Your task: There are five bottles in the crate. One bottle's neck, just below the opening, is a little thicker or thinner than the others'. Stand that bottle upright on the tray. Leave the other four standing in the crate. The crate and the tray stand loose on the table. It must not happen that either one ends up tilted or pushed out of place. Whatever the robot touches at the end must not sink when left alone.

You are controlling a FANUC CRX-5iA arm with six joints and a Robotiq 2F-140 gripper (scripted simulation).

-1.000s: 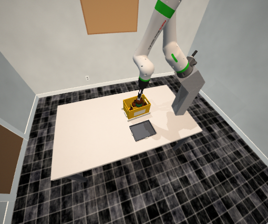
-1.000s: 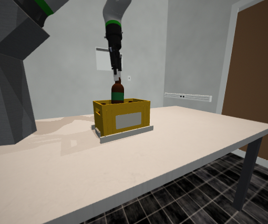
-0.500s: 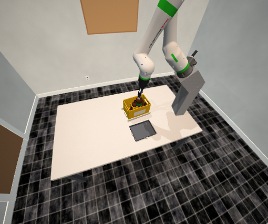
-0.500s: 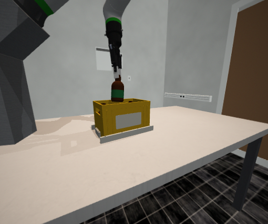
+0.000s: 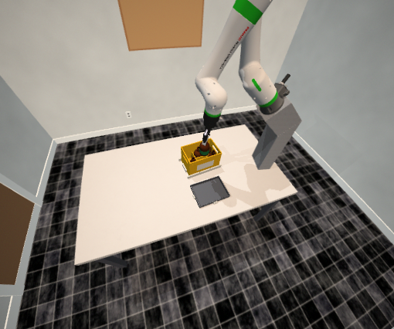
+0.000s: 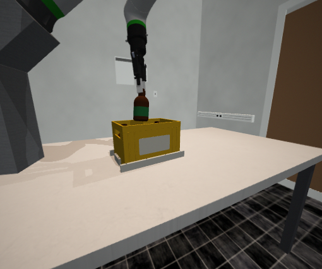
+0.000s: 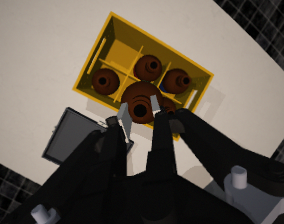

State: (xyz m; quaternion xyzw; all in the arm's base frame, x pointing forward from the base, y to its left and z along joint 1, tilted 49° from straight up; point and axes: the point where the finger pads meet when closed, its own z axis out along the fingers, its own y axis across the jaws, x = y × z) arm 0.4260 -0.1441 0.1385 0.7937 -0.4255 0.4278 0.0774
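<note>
Right now the brown bottle is 1 cm behind my hand, 1 cm to the right of it and 8 cm below it. From my hand the other things lie so: crate (2 cm behind, 5 cm to the right, 25 cm below); then dark grey tray (10 cm ahead, 20 cm to the left, 32 cm below).
</note>
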